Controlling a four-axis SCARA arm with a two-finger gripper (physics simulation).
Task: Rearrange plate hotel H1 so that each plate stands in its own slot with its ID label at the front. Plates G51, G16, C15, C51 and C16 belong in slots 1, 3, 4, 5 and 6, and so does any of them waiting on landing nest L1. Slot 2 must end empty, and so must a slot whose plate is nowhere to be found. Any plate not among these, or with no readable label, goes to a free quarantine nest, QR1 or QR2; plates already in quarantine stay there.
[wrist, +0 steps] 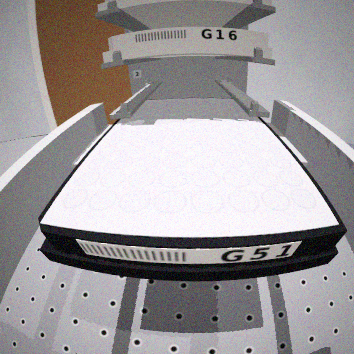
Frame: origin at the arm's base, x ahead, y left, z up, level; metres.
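Seen in the pictures: gripper, fingertip midpoint: [188,111].
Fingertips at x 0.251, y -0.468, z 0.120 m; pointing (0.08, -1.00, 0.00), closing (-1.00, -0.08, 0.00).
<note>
Offsets run from my fingertips to a thing's top centre. "spot": to the spot under its first point. Level surfaces: height alone.
My gripper [188,111] is shut on plate G51 {dx -0.002, dy +0.023, dz +0.001 m} [190,180], one finger along each side. The plate is level, with its white top up and its barcode and "G51" label facing the camera. Its far edge is close to the front of plate hotel H1 {spot: dx -0.047, dy -0.122, dz +0.005 m} [235,80]. Above and beyond it, plate G16 {dx +0.004, dy -0.053, dz +0.048 m} [192,42] sits in the hotel with its label at the front. Between them is a slot with two bare side ledges, beside a small number tag {spot: dx +0.068, dy -0.113, dz +0.015 m} [137,74] that seems to read 2. Whether the held plate's far edge is inside the lowest slot is hard to tell.
Another pair of hotel ledges {spot: dx +0.034, dy +0.017, dz +0.060 m} [107,11] shows above G16 at the top edge. A perforated deck {dz -0.107 m} [90,312] with darker patches lies below the held plate. A brown panel [80,55] stands behind at the left, with pale walls on both sides.
</note>
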